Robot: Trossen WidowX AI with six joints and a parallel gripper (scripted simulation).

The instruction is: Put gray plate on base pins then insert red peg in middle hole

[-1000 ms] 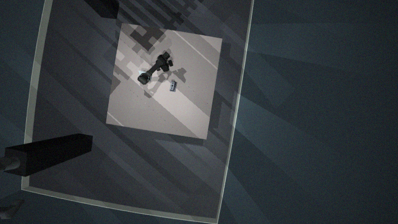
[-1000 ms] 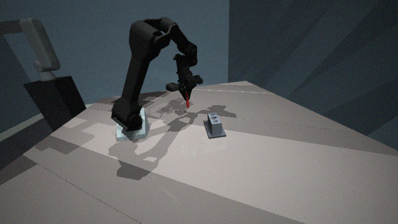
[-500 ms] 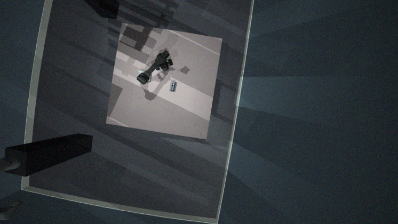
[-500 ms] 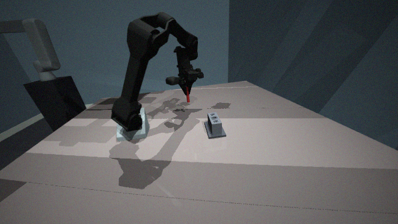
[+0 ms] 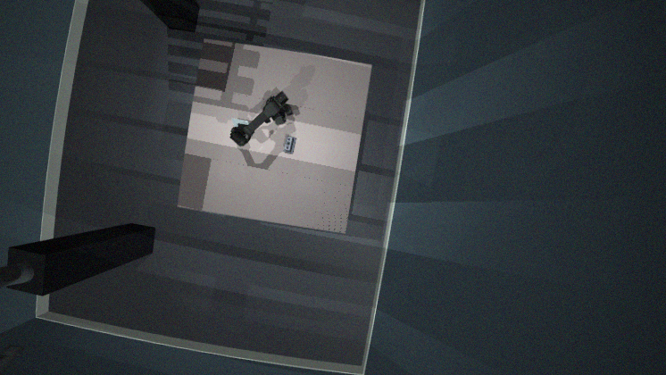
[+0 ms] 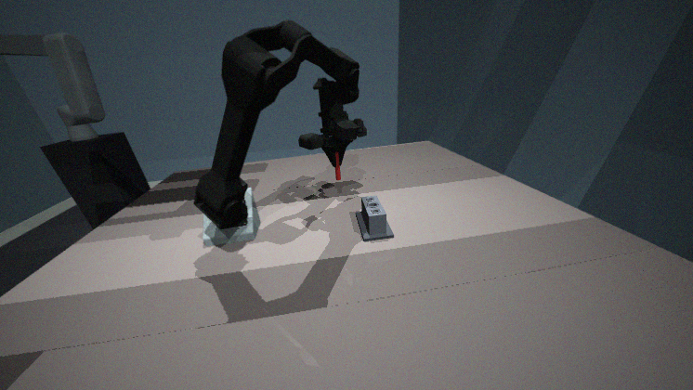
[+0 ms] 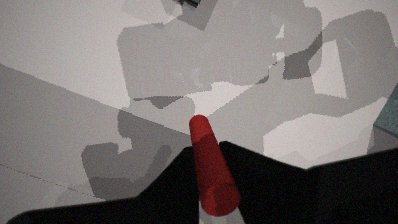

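Now: gripper tip 150 mm to the left of the gray plate, 70 mm above it and 60 mm short of it. Also, from my gripper tip: red peg (right at my gripper tip); then flat base (150 mm to the right, 110 mm below, 60 mm ahead).
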